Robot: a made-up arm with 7 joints.
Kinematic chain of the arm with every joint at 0, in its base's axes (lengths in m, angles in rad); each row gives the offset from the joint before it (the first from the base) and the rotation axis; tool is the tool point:
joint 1: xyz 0 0.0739 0 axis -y
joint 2: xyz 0 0.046 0 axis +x
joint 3: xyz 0 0 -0.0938 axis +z
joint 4: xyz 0 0 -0.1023 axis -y
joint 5: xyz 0 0 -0.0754 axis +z
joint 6: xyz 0 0 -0.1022 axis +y
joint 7: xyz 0 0 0 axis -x
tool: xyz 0 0 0
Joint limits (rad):
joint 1: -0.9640..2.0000
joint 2: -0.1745..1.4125
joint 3: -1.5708..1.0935
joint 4: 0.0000..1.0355
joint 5: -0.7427..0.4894
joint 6: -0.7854..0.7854
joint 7: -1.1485..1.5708
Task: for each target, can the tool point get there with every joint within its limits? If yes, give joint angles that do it. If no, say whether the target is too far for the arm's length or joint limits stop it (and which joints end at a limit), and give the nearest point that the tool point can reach.
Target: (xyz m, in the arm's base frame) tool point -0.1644 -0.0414 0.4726
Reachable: no: too far | nearest point 0.1889 0.0266 0.2473 | short by 0.425 m
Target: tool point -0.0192 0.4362 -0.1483
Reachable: yes | joints -0.6860 0.9336 0.8282 0.7191 0.3762 0.0275 -0.2958
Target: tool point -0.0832 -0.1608 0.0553
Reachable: no: joint limits stop it (at a limit: joint 1, joint 2, joint 3, joint 4) | nearest point -0.2101 -0.0803 -0.1459 | short by 0.251 m
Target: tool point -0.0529 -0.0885 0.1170
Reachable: no: joint limits stop it (at a limit: joint 1, joint 2, joint 4) | nearest point 0.2026 -0.0574 0.1818 | short by 0.265 m
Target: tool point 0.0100 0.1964 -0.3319
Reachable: yes | joints -0.3682 0.1385 0.2548 0.8472 -0.1576 0.2609 -0.1232
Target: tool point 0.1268 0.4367 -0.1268
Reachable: yes | joints 0.3354 1.0758 0.1073 0.4576 0.2153 -0.5640 0.7819
